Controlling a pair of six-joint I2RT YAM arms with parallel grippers.
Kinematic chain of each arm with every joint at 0, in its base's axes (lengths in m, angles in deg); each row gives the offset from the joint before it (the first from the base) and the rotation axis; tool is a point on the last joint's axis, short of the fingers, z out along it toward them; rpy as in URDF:
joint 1: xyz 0 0 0.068 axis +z
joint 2: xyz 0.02 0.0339 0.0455 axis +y
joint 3: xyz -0.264 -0.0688 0 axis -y
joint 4: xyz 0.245 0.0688 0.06 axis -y
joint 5: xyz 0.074 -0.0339 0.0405 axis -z
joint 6: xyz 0.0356 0 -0.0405 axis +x
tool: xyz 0 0 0 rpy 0 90 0
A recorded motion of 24 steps. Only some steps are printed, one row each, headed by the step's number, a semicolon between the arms.
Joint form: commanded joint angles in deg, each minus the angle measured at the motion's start. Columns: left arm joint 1, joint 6, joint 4, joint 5, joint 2, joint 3; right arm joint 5, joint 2, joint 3, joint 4, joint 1, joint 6.
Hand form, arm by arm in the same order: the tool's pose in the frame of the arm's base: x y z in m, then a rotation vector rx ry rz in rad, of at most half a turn. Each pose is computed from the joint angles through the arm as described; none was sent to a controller.
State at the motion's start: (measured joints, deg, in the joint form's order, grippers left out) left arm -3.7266 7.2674 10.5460 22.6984 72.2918 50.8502; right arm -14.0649 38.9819 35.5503 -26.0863 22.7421 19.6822
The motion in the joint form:
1: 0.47 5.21 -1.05 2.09 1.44 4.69; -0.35 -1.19 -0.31 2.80 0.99 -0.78
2: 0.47 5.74 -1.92 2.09 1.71 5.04; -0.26 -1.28 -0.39 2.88 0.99 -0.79
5: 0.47 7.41 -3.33 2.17 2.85 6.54; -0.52 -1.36 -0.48 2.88 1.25 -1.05
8: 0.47 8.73 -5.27 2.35 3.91 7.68; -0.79 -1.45 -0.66 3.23 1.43 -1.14
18: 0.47 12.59 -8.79 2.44 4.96 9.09; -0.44 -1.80 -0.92 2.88 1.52 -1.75
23: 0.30 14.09 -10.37 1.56 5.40 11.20; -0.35 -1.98 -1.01 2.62 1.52 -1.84
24: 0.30 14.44 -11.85 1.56 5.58 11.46; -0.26 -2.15 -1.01 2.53 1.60 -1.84
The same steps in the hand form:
1: 0.3013 -0.0321 0.3314 0.5457 1.6258 -0.2528; 0.1396 0.0711 0.2770 -0.2519 2.0676 0.7178
2: 0.3023 -0.0321 0.3306 0.5531 1.6364 -0.2496; 0.1395 0.0710 0.2769 -0.2512 2.0659 0.7164
5: 0.3071 -0.0325 0.3317 0.5776 1.6447 -0.2344; 0.1389 0.0716 0.2766 -0.2635 2.0650 0.7208
8: 0.3111 -0.0328 0.3299 0.5990 1.6679 -0.2295; 0.1386 0.0722 0.2763 -0.2718 2.0599 0.7272
18: 0.3145 -0.0330 0.3269 0.6575 1.6977 -0.1992; 0.1374 0.0717 0.2749 -0.2799 2.0616 0.7149
23: 0.3170 -0.0336 0.3348 0.6722 1.6909 -0.1683; 0.1368 0.0714 0.2744 -0.2804 2.0643 0.7119
24: 0.3171 -0.0336 0.3328 0.6788 1.7123 -0.1716; 0.1363 0.0713 0.2746 -0.2808 2.0628 0.7114

